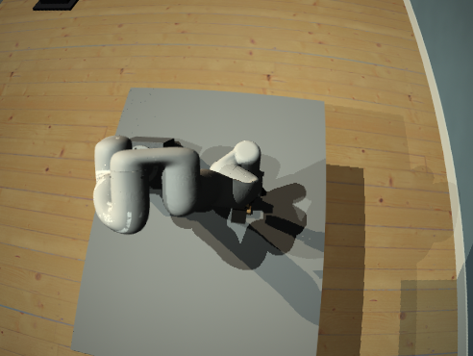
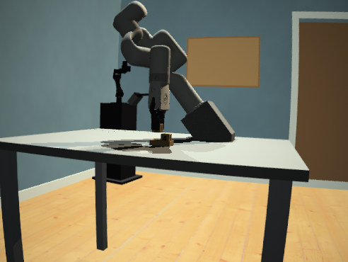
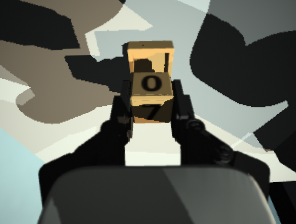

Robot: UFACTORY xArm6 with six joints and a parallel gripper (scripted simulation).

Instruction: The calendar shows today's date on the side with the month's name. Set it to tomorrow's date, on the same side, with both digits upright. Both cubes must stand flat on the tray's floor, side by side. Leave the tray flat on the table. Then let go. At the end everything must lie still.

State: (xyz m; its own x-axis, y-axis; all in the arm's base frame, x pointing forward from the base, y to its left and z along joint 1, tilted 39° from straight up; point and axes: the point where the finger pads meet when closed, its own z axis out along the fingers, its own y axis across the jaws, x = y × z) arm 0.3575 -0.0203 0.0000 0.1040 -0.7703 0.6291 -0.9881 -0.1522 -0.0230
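Right now the wooden calendar tray is 70 mm below my hand and 20 mm to the left of it. From my hand the other things lie so: wooden number cube: 10 mm below.
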